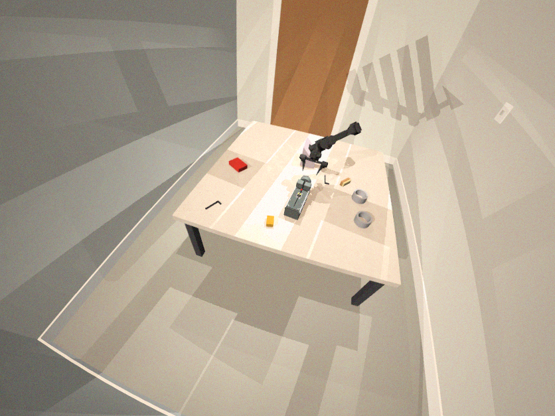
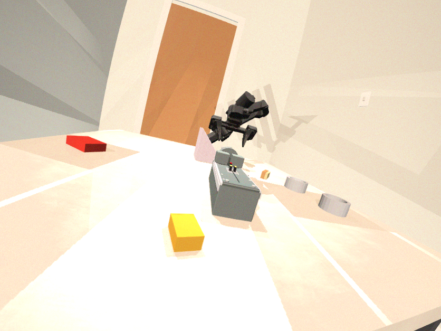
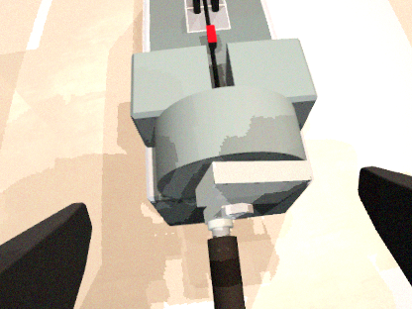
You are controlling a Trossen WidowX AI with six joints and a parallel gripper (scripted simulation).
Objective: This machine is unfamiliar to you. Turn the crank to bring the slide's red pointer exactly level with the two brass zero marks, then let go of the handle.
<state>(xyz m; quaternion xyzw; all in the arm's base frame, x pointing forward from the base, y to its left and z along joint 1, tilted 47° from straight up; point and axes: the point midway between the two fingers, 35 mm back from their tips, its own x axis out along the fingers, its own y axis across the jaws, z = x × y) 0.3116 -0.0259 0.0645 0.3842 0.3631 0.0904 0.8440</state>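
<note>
Now: gripper tip 8 cm above the dark brown crank handle and 3 cm past it. From my gripper tip the other things lie so: red pointer 11 cm ahead, 6 cm below, 2 cm to the right; then yellow block 35 cm ahead, 15 cm to the right, 13 cm below; then tan block 28 cm to the left, 16 cm behind, 12 cm below.
</note>
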